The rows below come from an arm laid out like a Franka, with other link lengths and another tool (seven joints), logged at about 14 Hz.
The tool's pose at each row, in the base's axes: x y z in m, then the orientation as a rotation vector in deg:
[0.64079, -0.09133, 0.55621, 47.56, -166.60, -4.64]
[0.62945, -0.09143, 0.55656, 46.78, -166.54, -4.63]
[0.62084, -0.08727, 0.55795, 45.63, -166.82, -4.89]
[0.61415, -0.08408, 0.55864, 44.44, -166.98, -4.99]
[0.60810, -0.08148, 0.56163, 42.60, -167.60, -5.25]
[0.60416, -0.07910, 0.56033, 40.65, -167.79, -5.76]
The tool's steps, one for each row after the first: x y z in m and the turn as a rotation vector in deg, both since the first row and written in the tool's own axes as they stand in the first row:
[0.00965, 0.00587, 0.00109, -0.10, 0.24, 0.49]
[0.01484, 0.01402, 0.00088, -0.31, 0.19, 1.26]
[0.01886, 0.02028, 0.00110, -0.46, 0.29, 2.05]
[0.02288, 0.02589, -0.00105, -0.64, 0.05, 3.31]
[0.02482, 0.02986, 0.00078, -1.11, 0.16, 4.58]

